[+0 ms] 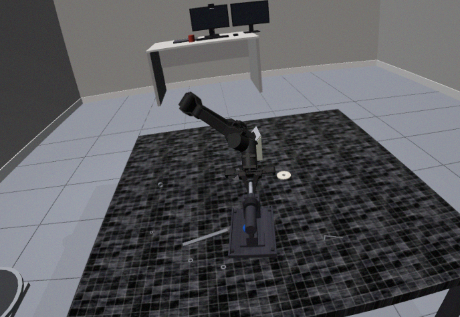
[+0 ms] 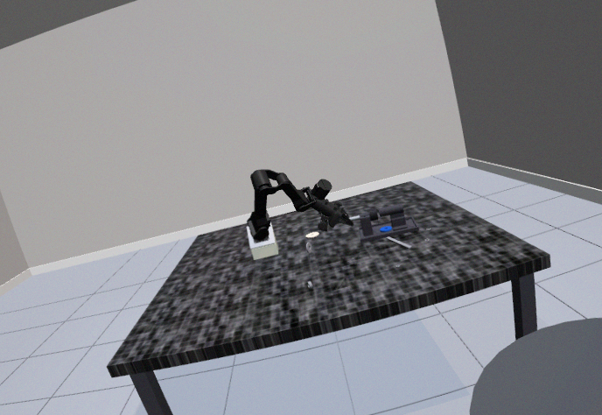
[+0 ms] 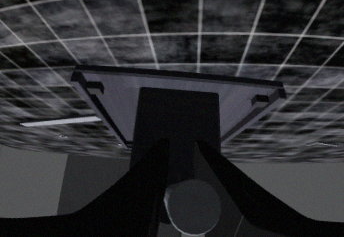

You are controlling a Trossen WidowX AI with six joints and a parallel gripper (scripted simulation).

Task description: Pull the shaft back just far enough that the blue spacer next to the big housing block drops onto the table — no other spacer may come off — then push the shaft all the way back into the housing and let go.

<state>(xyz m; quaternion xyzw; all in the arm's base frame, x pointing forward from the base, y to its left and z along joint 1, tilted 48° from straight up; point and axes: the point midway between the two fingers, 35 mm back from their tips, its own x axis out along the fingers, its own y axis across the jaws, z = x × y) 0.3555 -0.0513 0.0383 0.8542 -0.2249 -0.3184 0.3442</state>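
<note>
The grey shaft lies 3 cm ahead of my gripper tip and 2 cm above it. Round my gripper tip: white disc 17 cm behind, 17 cm to the left, 5 cm below; then blue spacer 12 cm ahead, 3 cm to the right, 5 cm below; then bent key 22 cm ahead, 21 cm to the left, 5 cm below.
</note>
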